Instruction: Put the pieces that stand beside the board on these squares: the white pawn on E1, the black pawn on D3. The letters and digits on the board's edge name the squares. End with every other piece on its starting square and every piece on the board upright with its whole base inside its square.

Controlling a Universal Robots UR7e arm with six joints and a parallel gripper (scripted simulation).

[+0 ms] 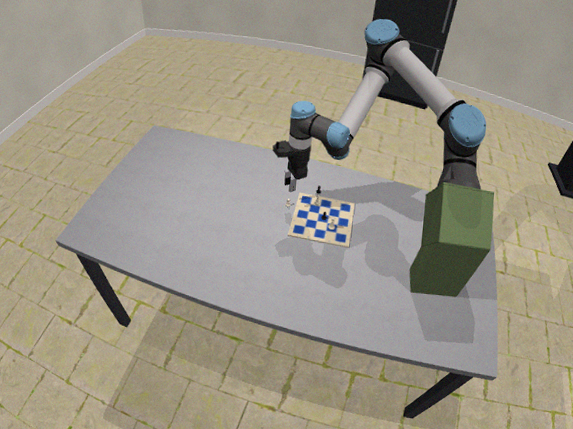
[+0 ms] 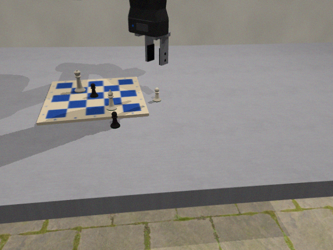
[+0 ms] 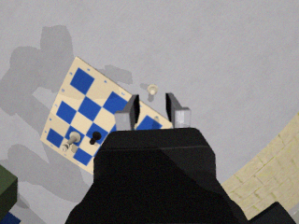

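My hand is 100 mm above the white pawn. The rest, counted from my hand: white bishop (100 mm behind, 80 mm below, 40 mm to the right); then white queen (180 mm behind, 80 mm below, 70 mm to the left); then cream chessboard (140 mm behind, 110 mm below, 40 mm to the left).
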